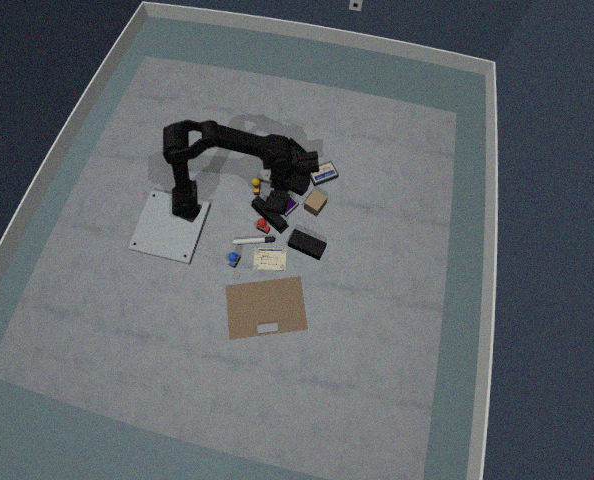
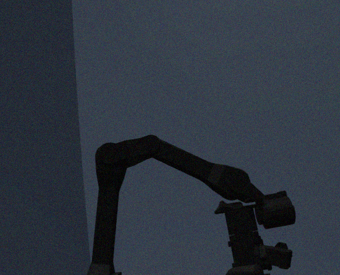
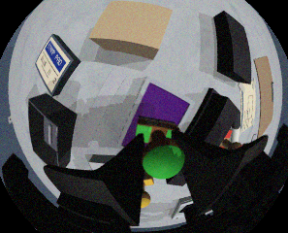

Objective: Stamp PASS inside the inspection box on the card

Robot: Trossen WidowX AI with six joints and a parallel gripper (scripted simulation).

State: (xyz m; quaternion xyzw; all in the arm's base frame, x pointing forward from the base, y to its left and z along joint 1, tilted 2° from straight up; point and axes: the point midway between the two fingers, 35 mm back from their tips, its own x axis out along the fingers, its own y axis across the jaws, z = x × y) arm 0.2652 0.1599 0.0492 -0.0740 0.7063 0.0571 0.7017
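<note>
Now: the purple ink pad 4 cm below my gripper tip. Also, from my gripper tip: long black bar (6 cm to the right, 3 cm below, 2 cm behind); then yellow stamp (10 cm behind, 2 cm below, 1 cm to the left); then green-knobbed stamp (right at my gripper tip).
</note>
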